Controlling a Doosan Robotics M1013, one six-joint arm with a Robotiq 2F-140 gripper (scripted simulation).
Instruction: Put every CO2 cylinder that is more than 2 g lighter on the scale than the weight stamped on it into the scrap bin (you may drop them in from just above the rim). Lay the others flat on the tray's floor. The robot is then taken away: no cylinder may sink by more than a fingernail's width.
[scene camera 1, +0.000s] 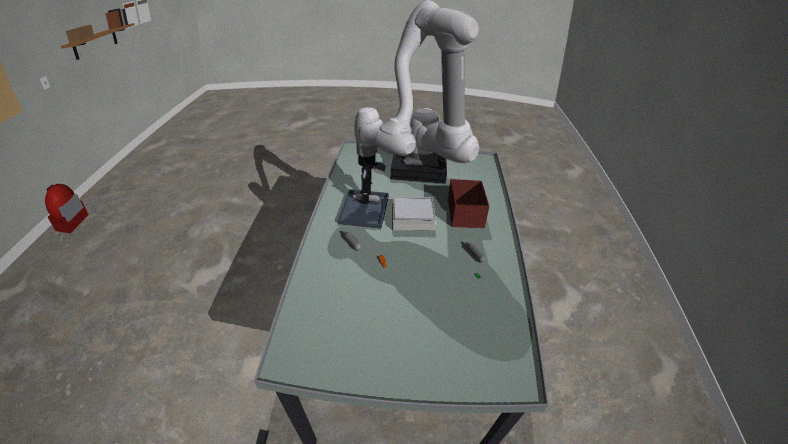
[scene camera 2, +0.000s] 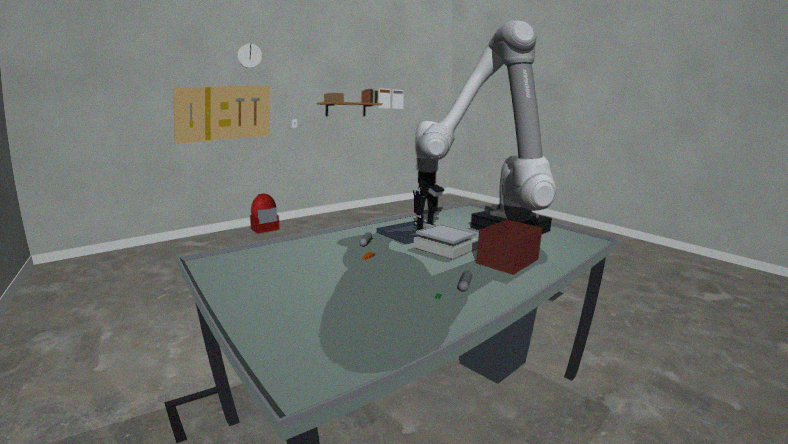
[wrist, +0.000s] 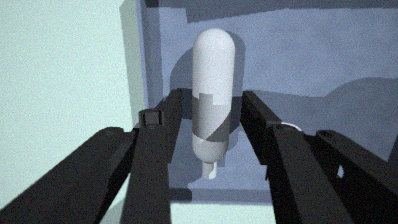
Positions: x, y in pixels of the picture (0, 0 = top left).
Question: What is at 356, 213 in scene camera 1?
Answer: A blue-grey tray.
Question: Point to a white scale plate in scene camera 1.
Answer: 405, 208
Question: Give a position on a grey CO2 cylinder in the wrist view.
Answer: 213, 54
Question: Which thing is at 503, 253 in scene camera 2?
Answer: A red scrap bin.
